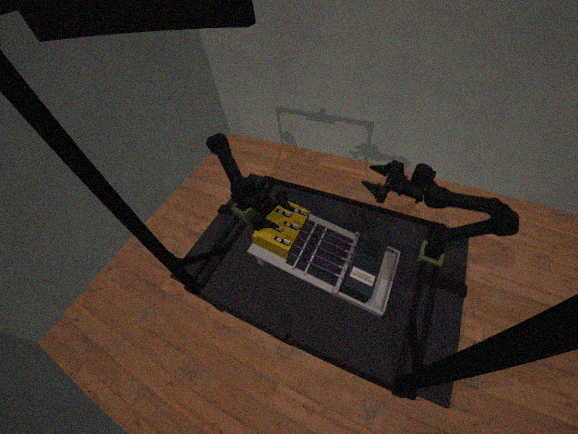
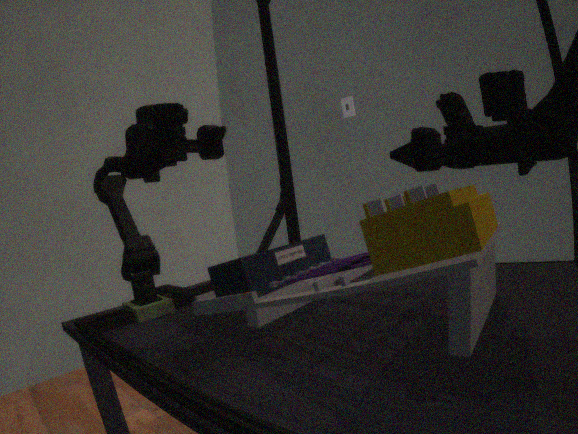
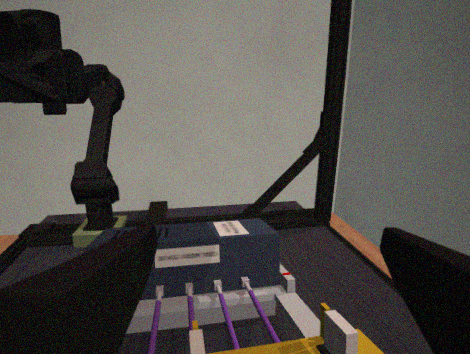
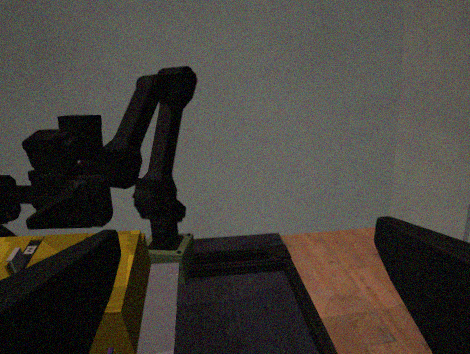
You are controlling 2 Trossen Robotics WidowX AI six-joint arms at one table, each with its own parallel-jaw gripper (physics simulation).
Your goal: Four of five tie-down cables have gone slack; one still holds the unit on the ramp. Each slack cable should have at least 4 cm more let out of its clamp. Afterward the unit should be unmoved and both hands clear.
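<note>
A yellow clamp block with small grey levers sits at the high end of the white ramp. Purple cables run from it to the dark blue unit near the low end. Which cable is taut cannot be told. My left gripper is open and empty, above the block. My right gripper is open and empty, raised toward the table's far edge.
The ramp stands on a dark table. Black frame posts rise at its edges. Green arm mounts are fixed near the table's ends. A low white lip surrounds the ramp's low end.
</note>
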